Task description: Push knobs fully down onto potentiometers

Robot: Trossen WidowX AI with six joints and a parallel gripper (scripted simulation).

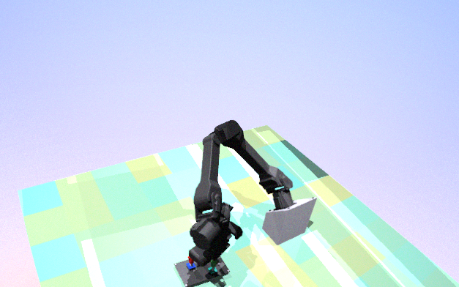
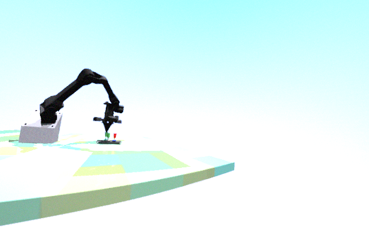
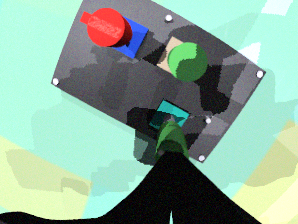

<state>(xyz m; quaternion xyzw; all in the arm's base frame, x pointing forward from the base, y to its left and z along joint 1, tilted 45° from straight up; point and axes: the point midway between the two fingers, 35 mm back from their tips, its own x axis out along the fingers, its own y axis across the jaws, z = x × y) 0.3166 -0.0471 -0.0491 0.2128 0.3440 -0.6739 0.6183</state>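
Now: gripper tip 6 cm to the left of the red knob, 5 cm short of it and 2 cm above it.
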